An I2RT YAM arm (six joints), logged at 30 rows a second.
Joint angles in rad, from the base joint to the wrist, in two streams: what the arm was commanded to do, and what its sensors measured. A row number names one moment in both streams.
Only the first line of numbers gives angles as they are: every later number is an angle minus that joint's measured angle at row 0.
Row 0, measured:
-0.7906 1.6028 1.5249 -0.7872 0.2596 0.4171
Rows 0 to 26, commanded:
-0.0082 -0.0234 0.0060 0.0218 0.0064 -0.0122
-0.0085 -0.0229 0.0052 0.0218 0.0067 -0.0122
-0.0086 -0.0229 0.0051 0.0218 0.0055 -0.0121
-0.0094 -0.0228 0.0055 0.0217 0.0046 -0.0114
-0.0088 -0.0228 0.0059 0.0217 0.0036 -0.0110
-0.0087 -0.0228 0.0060 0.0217 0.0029 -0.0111
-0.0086 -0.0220 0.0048 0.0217 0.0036 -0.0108
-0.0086 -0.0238 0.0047 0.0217 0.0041 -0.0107
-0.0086 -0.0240 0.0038 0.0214 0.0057 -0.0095
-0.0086 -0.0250 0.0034 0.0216 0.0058 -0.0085
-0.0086 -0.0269 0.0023 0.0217 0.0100 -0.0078
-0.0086 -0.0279 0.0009 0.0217 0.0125 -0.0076
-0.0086 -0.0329 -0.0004 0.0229 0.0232 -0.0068
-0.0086 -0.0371 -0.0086 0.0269 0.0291 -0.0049
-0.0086 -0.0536 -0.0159 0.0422 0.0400 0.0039
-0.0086 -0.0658 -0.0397 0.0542 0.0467 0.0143
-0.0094 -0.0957 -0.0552 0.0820 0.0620 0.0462
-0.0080 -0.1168 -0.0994 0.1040 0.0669 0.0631
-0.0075 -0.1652 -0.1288 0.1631 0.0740 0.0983
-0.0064 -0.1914 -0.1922 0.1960 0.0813 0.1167
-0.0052 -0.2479 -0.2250 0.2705 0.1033 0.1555
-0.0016 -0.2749 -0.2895 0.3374 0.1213 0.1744
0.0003 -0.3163 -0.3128 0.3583 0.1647 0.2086
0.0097 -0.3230 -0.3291 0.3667 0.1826 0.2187
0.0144 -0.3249 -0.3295 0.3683 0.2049 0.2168
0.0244 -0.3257 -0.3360 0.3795 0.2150 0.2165
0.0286 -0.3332 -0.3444 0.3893 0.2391 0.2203
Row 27, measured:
0.0076 -0.2911 -0.3311 0.2301 0.1202 0.1515
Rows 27 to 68, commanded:
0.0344 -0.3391 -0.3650 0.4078 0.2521 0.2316
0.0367 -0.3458 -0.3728 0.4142 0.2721 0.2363
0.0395 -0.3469 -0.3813 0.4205 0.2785 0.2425
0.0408 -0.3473 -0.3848 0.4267 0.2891 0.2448
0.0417 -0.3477 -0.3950 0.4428 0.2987 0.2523
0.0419 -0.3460 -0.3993 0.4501 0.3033 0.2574
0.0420 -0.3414 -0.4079 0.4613 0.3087 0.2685
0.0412 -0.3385 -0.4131 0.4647 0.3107 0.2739
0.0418 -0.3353 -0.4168 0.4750 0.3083 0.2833
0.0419 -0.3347 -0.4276 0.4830 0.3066 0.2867
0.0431 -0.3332 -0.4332 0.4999 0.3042 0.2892
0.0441 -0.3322 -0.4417 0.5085 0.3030 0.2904
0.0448 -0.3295 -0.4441 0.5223 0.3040 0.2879
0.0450 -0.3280 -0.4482 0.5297 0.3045 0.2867
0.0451 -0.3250 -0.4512 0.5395 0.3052 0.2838
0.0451 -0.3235 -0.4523 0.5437 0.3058 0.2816
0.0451 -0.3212 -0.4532 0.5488 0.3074 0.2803
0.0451 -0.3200 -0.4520 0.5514 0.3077 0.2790
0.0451 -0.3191 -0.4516 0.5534 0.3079 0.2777
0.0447 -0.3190 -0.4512 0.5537 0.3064 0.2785
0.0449 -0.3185 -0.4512 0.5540 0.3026 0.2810
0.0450 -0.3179 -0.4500 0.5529 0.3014 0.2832
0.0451 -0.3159 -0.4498 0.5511 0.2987 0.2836
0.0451 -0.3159 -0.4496 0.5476 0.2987 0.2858
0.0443 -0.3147 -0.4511 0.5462 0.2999 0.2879
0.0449 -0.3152 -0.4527 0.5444 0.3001 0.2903
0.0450 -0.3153 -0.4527 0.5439 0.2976 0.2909
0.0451 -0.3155 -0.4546 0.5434 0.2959 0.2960
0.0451 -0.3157 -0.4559 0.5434 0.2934 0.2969
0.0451 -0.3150 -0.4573 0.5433 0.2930 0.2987
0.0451 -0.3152 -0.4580 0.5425 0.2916 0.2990
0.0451 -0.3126 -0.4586 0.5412 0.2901 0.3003
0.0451 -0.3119 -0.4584 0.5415 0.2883 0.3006
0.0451 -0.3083 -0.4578 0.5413 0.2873 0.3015
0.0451 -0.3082 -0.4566 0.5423 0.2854 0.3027
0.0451 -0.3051 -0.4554 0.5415 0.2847 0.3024
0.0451 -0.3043 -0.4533 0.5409 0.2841 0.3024
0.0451 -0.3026 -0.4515 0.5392 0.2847 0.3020
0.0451 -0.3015 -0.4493 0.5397 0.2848 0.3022
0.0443 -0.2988 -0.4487 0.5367 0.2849 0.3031
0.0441 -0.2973 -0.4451 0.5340 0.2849 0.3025
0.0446 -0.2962 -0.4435 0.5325 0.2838 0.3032
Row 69, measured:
0.0404 -0.3037 -0.4509 0.5032 0.2815 0.2892
